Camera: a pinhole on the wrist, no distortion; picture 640 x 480 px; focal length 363.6 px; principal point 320.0 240.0 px. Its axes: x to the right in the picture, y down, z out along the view. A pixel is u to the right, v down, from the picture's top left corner.
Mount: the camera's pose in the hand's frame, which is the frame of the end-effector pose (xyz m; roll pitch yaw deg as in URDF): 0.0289 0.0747 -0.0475 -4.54 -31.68 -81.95
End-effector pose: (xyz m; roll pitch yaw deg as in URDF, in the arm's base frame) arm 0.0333 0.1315 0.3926 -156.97 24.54 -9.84
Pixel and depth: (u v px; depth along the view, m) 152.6 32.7 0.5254
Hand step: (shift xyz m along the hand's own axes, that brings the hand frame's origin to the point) -0.2947 0.5272 0.2914
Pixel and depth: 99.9 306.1 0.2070
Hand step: 0.0524 0.2936 0.0598
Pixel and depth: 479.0 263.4 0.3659
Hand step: 0.0732 0.1359 0.3453
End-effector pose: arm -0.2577 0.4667 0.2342 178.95 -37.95 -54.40
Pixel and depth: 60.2 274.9 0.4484
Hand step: 0.0357 0.5863 0.1617
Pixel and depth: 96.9 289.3 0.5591
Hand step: 0.0661 0.6672 0.2415
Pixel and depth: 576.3 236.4 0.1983
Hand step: 0.0446 0.0617 0.1943
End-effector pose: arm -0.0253 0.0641 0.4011 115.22 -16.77 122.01
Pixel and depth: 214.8 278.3 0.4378
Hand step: 0.0618 0.4178 0.2543
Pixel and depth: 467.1 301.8 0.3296
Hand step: 0.1021 0.1424 0.2984
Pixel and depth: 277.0 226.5 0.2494
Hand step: 0.0175 0.2307 0.1492
